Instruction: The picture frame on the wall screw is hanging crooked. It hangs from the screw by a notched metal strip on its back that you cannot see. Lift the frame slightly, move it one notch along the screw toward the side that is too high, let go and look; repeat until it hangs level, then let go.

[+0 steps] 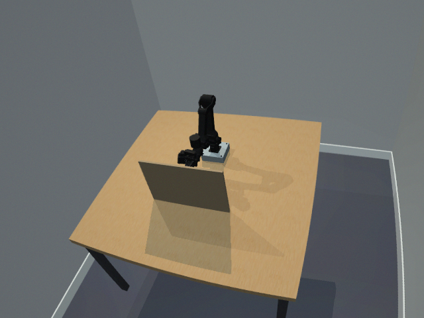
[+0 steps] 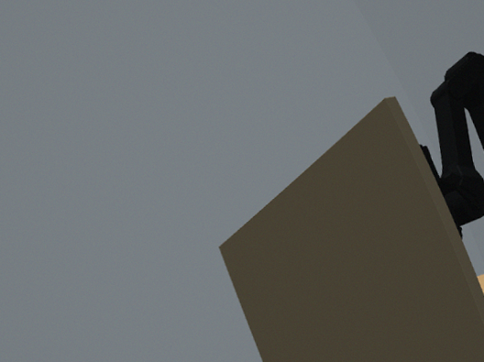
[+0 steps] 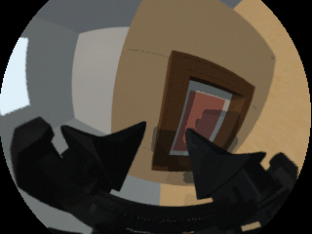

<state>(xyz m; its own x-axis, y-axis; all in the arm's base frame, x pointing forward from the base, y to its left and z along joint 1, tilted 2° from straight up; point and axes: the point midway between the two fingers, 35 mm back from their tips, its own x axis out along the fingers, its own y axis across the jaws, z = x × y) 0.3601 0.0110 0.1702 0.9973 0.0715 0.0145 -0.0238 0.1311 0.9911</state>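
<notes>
Right now the picture frame is 10 mm ahead of my gripper tip, 10 mm to the right of it and 50 mm below it. Also, from my gripper tip: wall panel 20 mm ahead, 10 mm to the right, 60 mm below.
</notes>
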